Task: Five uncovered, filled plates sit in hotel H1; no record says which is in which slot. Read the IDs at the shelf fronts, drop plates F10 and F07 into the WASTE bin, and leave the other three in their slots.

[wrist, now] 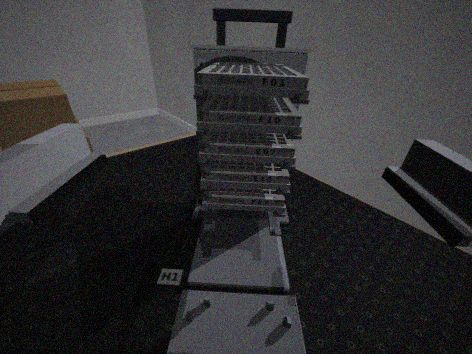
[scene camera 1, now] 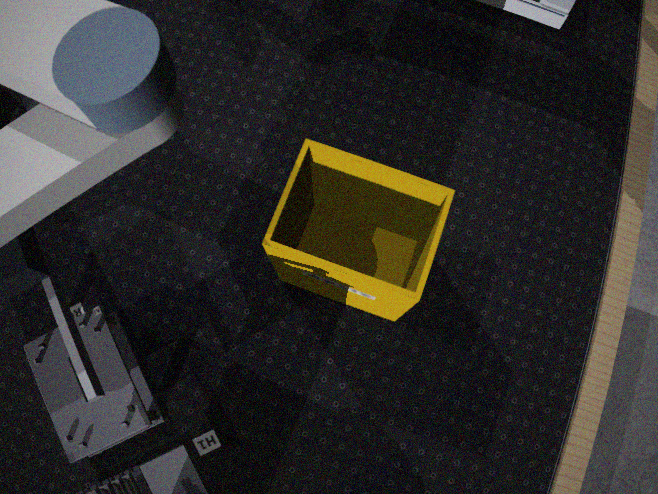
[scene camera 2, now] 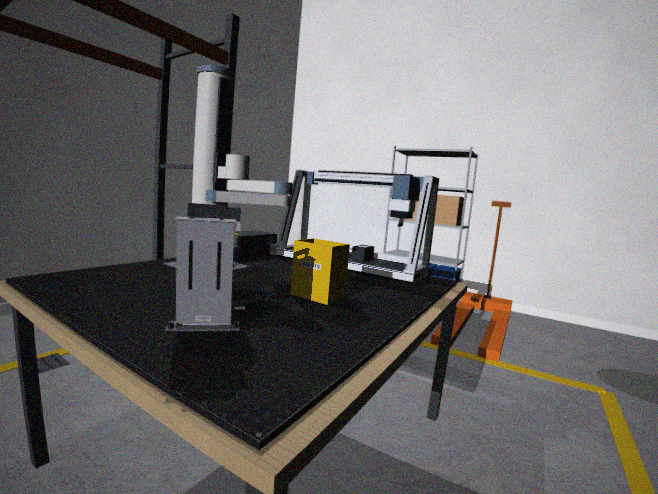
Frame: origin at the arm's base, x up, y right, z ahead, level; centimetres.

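Seen in the pictures: gripper, fingertip midpoint: (wrist: pixel 244 150) (scene camera 1: pixel 23 435).
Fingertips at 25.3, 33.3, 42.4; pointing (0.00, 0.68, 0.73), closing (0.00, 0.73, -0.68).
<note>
A point is followed by its place in that frame, as x, y, z.
Hotel H1 (scene camera 1: pixel 164 470) @(2.1, 37.3, 50.8) (scene camera 2: pixel 204 271) @(16.2, 49.3, 59.0) (wrist: pixel 301 59) @(28.5, 51.8, 52.6) is a grey tower with stacked plates facing the wrist camera. The top plate (wrist: pixel 240 80) @(27.5, 38.0, 48.1) appears to read F01, and the second plate (wrist: pixel 232 120) @(24.5, 37.6, 48.5) appears to read F10. The third plate (wrist: pixel 227 149) @(21.9, 37.3, 48.7) seems to end in 07, its first letter unclear; the lower IDs are too dim to read. My gripper (wrist: pixel 244 150) @(25.3, 33.3, 42.4) is open and empty, its fingers wide apart at left and right, in front of the hotel. The yellow WASTE bin (scene camera 1: pixel 377 170) @(20.8, -2.7, 64.7) (scene camera 2: pixel 321 279) @(9.5, 8.6, 69.3) stands apart from the hotel; its visible floor holds no plate.
A grey pegged plate holder (scene camera 1: pixel 106 422) @(7.3, 33.2, 43.0) (wrist: pixel 235 327) @(7.3, 33.1, 42.0) lies in front of the hotel, with a light finger bar over it in scene camera 1. The H1 sign (scene camera 1: pixel 206 442) @(1.3, 31.8, 54.6) (wrist: pixel 170 276) @(1.3, 31.8, 54.7) lies beside the hotel. A gantry machine (scene camera 2: pixel 427 228) @(26.4, -59.9, 84.7) stands behind the bin.
</note>
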